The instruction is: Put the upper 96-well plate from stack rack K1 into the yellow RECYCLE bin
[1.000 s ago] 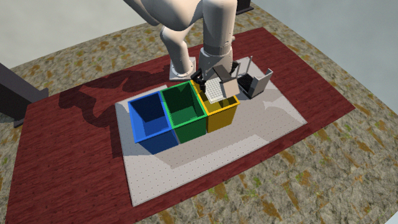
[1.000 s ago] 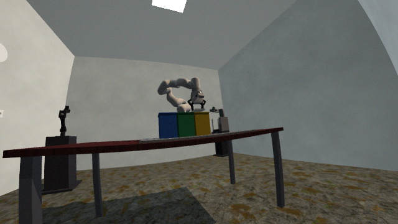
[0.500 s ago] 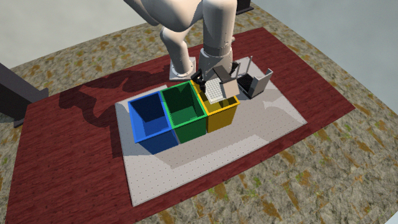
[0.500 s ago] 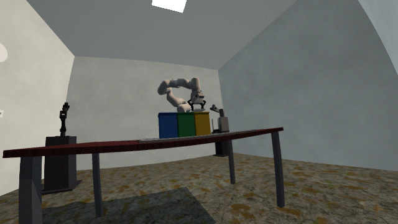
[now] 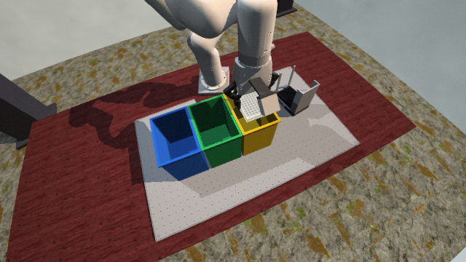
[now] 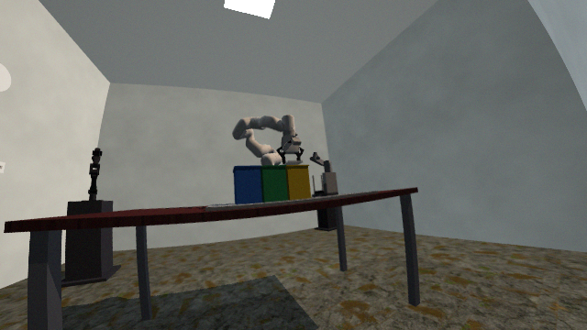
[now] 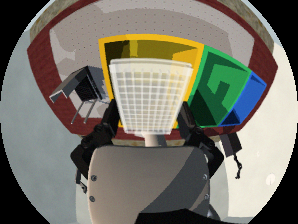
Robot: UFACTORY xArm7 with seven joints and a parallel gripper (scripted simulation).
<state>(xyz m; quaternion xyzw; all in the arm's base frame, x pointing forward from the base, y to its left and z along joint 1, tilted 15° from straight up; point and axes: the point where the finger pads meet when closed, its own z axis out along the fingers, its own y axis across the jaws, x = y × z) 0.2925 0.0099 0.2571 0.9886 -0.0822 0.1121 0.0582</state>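
The yellow bin lies 13 cm below my hand. Round my hand: blue bin 5 cm behind, 26 cm to the right, 13 cm below; then green bin 2 cm behind, 13 cm to the right, 13 cm below; then white 96-well plate 1 cm below.
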